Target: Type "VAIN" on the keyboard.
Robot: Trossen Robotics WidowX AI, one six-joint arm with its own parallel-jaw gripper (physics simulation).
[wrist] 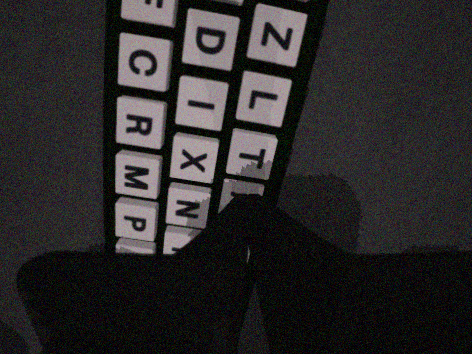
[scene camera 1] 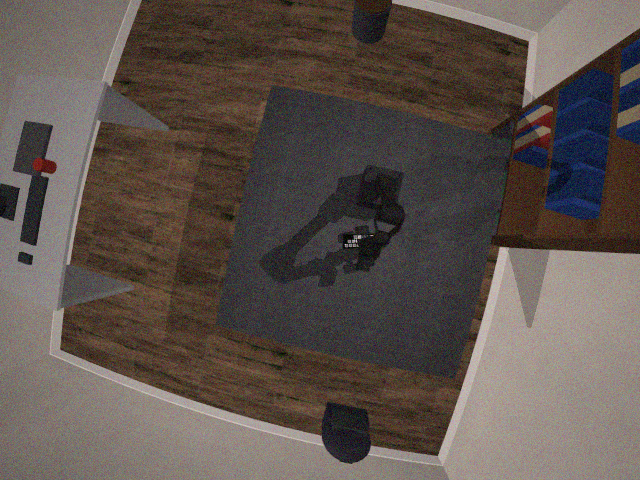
Labels:
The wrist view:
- my gripper: 247, 204
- black keyboard: 300, 74

